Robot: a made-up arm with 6 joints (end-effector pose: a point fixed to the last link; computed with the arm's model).
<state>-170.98 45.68 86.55 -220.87 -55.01 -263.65</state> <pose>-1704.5 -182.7 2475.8 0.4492 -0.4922 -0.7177 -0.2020</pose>
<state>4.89 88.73 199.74 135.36 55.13 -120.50</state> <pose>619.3 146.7 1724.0 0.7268 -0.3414 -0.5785 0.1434</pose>
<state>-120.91 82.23 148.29 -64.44 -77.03 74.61</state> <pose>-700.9 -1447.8 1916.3 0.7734 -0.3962 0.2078 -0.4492</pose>
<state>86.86 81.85 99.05 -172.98 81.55 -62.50</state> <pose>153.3 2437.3 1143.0 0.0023 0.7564 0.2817 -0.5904</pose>
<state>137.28 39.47 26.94 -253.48 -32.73 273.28</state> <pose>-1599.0 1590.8 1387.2 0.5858 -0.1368 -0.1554 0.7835</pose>
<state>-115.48 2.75 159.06 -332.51 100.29 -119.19</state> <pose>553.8 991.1 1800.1 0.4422 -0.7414 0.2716 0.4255</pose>
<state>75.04 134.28 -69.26 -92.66 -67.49 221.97</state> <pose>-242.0 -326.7 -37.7 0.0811 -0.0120 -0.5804 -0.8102</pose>
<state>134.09 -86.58 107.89 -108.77 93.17 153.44</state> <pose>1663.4 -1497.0 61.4 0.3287 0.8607 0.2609 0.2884</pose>
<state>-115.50 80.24 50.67 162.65 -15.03 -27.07</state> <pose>-1139.8 -2360.5 268.6 0.2864 -0.4195 0.8240 -0.2511</pose>
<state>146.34 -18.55 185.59 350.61 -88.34 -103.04</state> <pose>1140.4 -791.1 1011.9 0.5489 -0.5765 -0.2145 -0.5660</pose>
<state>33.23 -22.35 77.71 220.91 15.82 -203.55</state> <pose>-674.0 -476.1 2935.4 0.7345 0.1551 -0.6588 0.0504</pose>
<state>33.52 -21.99 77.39 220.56 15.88 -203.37</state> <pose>-652.3 -466.7 2943.6 0.7384 0.1552 -0.6540 0.0551</pose>
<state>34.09 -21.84 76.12 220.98 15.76 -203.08</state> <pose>-617.8 -453.0 2955.6 0.7459 0.1498 -0.6465 0.0572</pose>
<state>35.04 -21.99 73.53 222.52 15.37 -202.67</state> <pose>-566.0 -432.3 2971.2 0.7580 0.1361 -0.6355 0.0559</pose>
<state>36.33 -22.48 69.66 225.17 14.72 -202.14</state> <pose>-499.6 -403.7 2986.8 0.7734 0.1132 -0.6216 0.0519</pose>
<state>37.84 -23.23 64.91 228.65 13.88 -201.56</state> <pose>-425.1 -367.2 2997.9 0.7896 0.0823 -0.6063 0.0469</pose>
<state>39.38 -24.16 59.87 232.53 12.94 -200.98</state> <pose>-352.8 -326.8 3001.1 0.8036 0.0466 -0.5919 0.0423</pose>
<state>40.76 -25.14 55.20 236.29 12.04 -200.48</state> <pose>-291.8 -288.6 2996.6 0.8136 0.0111 -0.5801 0.0388</pose>
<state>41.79 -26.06 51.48 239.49 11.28 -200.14</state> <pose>-249.6 -259.7 2987.8 0.8190 -0.0189 -0.5723 0.0356</pose>
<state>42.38 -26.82 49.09 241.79 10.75 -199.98</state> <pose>-228.9 -244.9 2979.2 0.8208 -0.0394 -0.5689 0.0320</pose>
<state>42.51 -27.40 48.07 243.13 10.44 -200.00</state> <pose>-229.1 -245.5 2973.3 0.8200 -0.0494 -0.5696 0.0274</pose>
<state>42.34 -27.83 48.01 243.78 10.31 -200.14</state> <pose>-242.8 -256.4 2970.1 0.8177 -0.0517 -0.5729 0.0219</pose>
